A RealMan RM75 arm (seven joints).
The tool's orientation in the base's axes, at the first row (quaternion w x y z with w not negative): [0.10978, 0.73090, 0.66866, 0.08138]
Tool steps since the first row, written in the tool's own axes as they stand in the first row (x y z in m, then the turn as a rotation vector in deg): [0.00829, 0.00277, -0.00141, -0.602, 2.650, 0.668]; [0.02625, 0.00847, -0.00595, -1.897, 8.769, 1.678]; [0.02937, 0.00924, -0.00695, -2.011, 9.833, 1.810]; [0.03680, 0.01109, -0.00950, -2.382, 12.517, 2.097]
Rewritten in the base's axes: [0.00305, 0.00810, 0.00187, 2.665, -0.850, 0.087]; [0.00898, 0.02574, 0.00728, 8.685, -2.691, 0.799]; [0.00974, 0.02884, 0.00836, 9.731, -2.898, 0.962]; [0.01152, 0.03621, 0.01111, 12.348, -3.502, 1.419]
